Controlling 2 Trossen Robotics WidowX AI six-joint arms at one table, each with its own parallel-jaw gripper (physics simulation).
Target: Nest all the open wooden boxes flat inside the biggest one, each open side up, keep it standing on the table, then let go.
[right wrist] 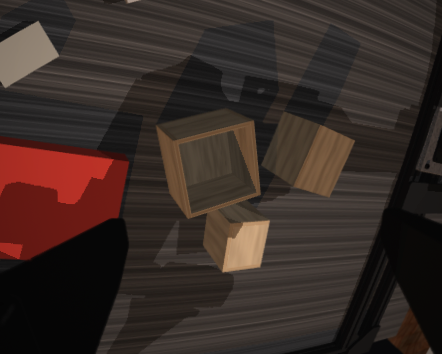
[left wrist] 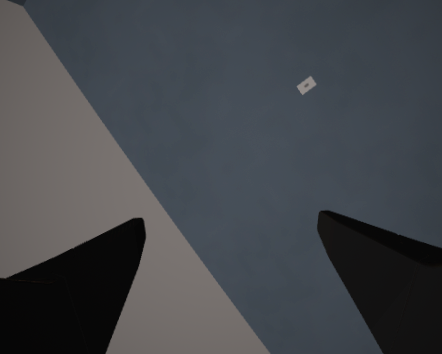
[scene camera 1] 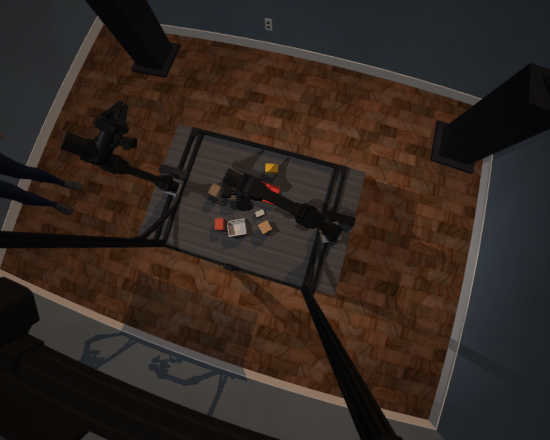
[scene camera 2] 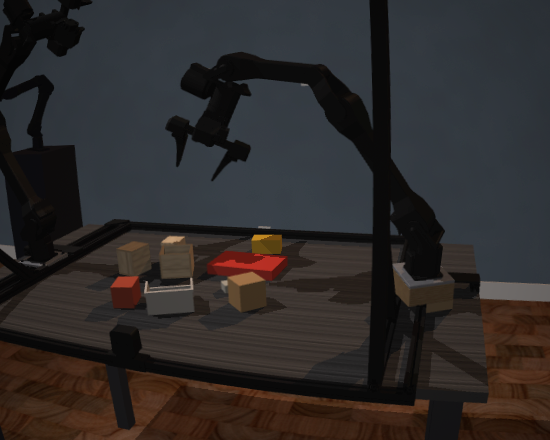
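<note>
The largest open wooden box [right wrist: 215,165] [scene camera 2: 176,262] stands on the table, opening upward. A smaller wooden box [right wrist: 245,245] [scene camera 2: 173,241] sits close beside it, a pale face up. Another wooden box [right wrist: 310,155] [scene camera 2: 134,258] [scene camera 1: 215,191] stands on its other side; no opening shows on either smaller box. My right gripper [right wrist: 254,228] [scene camera 2: 195,172] is open and empty, high above these boxes; its arm hides part of the group in scene camera 1. My left gripper [left wrist: 232,223] is open and empty, raised away from the table at the left and facing the wall.
A pale open box [scene camera 1: 236,227] [scene camera 2: 169,299] stands between a red cube [scene camera 1: 219,224] [scene camera 2: 125,292] and a tan block [scene camera 1: 265,227] [scene camera 2: 247,291]. A small cream block [scene camera 1: 259,213] [right wrist: 27,54], a red slab [scene camera 2: 247,265] [right wrist: 55,195] and a yellow block [scene camera 1: 271,168] [scene camera 2: 266,244] lie nearby. Dark rails edge the table.
</note>
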